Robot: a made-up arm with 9 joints.
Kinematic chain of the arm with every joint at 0, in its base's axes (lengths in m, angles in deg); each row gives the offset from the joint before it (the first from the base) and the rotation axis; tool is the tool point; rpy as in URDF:
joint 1: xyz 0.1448 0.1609 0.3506 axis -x
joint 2: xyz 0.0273 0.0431 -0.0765 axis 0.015 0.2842 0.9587
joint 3: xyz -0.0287 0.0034 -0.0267 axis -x
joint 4: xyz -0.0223 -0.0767 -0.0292 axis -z
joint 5: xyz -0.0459 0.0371 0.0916 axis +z
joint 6: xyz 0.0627 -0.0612 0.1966 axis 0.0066 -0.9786 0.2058
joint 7: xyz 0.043 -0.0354 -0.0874 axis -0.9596 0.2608 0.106
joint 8: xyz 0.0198 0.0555 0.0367 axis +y
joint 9: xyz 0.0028 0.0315 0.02 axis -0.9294 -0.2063 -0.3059
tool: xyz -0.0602 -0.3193 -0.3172 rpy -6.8 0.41 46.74
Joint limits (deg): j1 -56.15..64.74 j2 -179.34..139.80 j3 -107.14..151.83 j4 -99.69..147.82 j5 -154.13..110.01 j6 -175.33..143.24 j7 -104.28..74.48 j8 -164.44..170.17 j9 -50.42..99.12
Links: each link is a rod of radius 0.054 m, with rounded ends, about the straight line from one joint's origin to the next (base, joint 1, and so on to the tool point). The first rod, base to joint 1, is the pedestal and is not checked.
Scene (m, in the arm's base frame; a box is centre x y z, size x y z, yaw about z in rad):
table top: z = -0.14
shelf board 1: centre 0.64 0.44 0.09 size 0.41 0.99 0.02 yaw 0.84
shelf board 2: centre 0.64 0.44 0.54 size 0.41 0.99 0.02 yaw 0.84
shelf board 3: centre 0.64 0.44 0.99 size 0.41 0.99 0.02 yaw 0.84
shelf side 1: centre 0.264 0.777 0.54 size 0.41 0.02 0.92 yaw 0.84
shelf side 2: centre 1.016 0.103 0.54 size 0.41 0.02 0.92 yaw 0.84
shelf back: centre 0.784 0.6 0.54 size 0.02 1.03 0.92 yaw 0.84
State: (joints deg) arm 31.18 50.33 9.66 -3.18 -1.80 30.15 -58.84 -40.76 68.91
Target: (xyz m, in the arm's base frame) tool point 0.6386 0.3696 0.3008
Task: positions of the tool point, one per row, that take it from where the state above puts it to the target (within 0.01 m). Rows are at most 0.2 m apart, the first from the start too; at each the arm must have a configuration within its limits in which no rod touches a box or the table.
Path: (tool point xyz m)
1: 0.5025 0.0650 0.1756
2: 0.5897 0.2203 0.2029
3: 0.6386 0.3696 0.3008

